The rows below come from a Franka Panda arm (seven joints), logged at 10 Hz.
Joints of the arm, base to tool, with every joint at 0 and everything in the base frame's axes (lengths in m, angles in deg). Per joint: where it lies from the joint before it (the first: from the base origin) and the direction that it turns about. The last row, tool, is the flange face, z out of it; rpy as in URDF.
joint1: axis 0 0 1 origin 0.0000 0.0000 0.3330
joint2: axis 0 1 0 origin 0.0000 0.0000 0.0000
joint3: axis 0 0 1 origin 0.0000 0.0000 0.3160
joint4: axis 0 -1 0 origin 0.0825 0.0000 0.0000
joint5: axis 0 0 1 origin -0.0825 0.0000 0.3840
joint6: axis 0 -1 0 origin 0.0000 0.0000 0.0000
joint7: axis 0 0 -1 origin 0.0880 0.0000 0.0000
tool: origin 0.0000 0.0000 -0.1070 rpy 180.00 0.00 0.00
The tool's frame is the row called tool.
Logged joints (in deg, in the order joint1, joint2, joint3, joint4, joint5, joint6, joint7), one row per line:
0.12 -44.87 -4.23 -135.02 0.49 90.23 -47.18
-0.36 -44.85 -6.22 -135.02 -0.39 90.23 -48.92
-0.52 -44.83 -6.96 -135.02 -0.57 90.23 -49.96
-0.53 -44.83 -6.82 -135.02 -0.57 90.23 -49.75
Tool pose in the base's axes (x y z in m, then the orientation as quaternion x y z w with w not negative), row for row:
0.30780 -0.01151 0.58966 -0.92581 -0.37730 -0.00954 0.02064
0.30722 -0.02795 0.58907 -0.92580 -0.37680 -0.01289 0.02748
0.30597 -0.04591 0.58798 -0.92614 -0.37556 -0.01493 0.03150
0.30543 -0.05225 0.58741 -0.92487 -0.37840 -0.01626 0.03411
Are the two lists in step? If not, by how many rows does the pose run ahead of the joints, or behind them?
The pose runs 1 row behind the joints: the pose in row i belongs to the joints in row i - 1.
